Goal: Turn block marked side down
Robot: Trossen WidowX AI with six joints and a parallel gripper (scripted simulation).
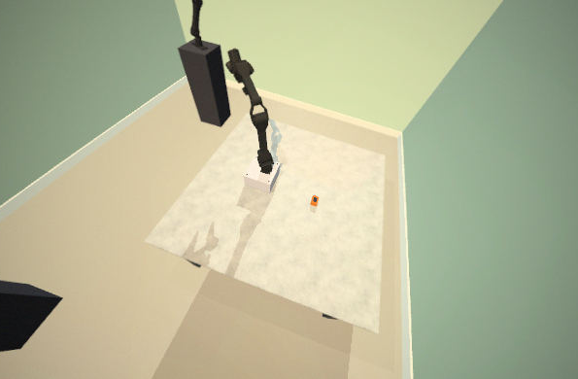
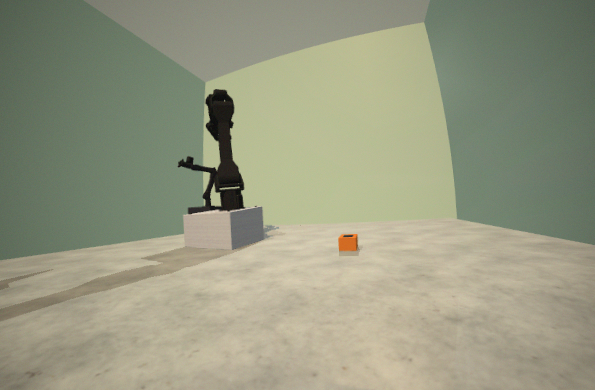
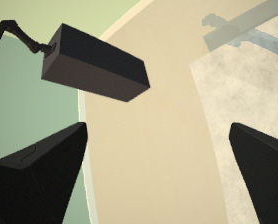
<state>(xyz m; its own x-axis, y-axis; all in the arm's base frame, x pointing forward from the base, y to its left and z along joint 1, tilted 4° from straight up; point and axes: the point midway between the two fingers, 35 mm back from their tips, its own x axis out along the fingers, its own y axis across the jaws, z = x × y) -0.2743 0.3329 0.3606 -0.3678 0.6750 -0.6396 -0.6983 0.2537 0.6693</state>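
The orange block is 660 mm ahead of my gripper tip, 390 mm to the right of it and 440 mm below it.
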